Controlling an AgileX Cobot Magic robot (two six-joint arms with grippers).
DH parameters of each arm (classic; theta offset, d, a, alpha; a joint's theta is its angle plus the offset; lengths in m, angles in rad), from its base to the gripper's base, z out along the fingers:
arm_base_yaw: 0 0.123 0 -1.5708
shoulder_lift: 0.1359 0 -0.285 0
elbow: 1.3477 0 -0.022 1.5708
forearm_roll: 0 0.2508 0 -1.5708
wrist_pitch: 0 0 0.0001 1.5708
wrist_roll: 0 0.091 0 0
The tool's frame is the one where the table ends.
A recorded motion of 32 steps. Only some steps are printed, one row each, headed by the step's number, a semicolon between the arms.
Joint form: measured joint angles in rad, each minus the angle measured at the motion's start. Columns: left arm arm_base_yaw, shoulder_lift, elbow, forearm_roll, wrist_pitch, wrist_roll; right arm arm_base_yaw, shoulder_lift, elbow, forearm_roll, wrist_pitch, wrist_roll.
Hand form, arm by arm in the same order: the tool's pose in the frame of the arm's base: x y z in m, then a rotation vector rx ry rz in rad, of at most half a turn. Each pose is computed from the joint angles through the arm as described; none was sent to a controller.
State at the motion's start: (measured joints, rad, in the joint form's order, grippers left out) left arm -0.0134 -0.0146 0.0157 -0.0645 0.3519 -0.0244; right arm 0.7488 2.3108 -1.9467 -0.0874 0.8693 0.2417
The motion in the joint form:
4: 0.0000 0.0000 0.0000 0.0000 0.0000 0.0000; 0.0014 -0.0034 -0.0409 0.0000 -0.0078 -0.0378
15: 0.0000 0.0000 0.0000 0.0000 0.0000 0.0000; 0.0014 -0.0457 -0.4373 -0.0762 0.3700 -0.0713
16: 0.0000 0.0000 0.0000 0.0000 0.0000 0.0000; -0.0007 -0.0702 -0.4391 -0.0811 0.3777 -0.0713
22: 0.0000 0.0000 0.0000 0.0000 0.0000 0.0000; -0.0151 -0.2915 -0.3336 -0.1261 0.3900 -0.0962
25: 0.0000 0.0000 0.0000 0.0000 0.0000 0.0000; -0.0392 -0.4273 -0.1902 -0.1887 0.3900 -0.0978
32: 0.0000 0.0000 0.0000 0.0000 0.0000 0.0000; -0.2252 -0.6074 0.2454 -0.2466 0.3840 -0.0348
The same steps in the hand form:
4: 0.0528 -0.0027 0.1770 -0.0501 1.8361 -0.0894; 0.3766 0.3427 0.1892 -0.7741 2.5606 0.2031
15: 0.0528 -0.0027 0.1770 -0.0501 1.8361 -0.0894; 0.3736 0.3290 0.3111 -0.7521 2.4732 0.1198
16: 0.0528 -0.0027 0.1770 -0.0501 1.8361 -0.0894; 0.3707 0.3242 0.3234 -0.7408 2.4567 0.1229
22: 0.0528 -0.0027 0.1770 -0.0501 1.8361 -0.0894; 0.3395 0.2813 0.3968 -0.7060 2.3485 0.1060
25: 0.0528 -0.0027 0.1770 -0.0501 1.8361 -0.0894; 0.3239 0.2471 0.4150 -0.6747 2.3401 0.0157
32: 0.0528 -0.0027 0.1770 -0.0501 1.8361 -0.0894; 0.3249 0.1548 0.3620 -0.4683 2.5987 -0.2290

